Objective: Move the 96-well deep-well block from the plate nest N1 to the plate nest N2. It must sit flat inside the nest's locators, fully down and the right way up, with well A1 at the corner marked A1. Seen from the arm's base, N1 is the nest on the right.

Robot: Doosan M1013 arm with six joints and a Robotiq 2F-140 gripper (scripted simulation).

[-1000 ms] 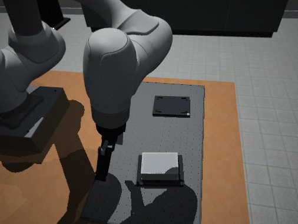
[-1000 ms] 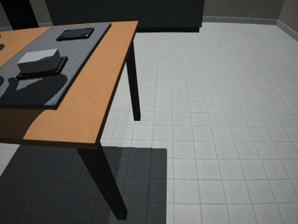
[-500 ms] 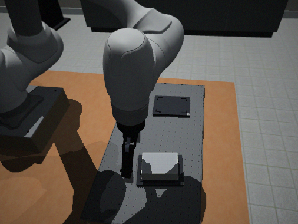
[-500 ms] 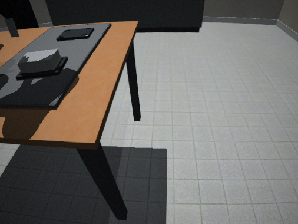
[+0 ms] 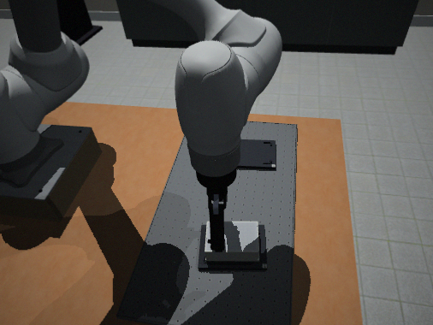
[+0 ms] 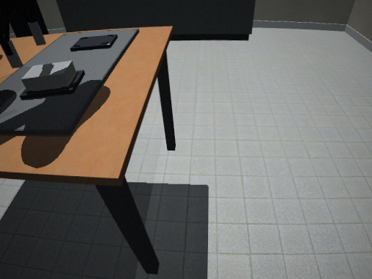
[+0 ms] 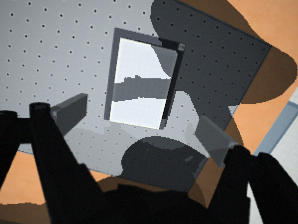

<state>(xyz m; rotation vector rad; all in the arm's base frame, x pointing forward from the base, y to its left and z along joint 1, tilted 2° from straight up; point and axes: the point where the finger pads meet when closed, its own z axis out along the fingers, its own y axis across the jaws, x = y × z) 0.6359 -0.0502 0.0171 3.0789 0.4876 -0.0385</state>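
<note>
Right now the deep-well block is 8 cm below my hand, 2 cm to the left of it and 2 cm ahead of it. Also, from my hand: plate nest: 11 cm below, 2 cm to the left, 2 cm ahead.
</note>
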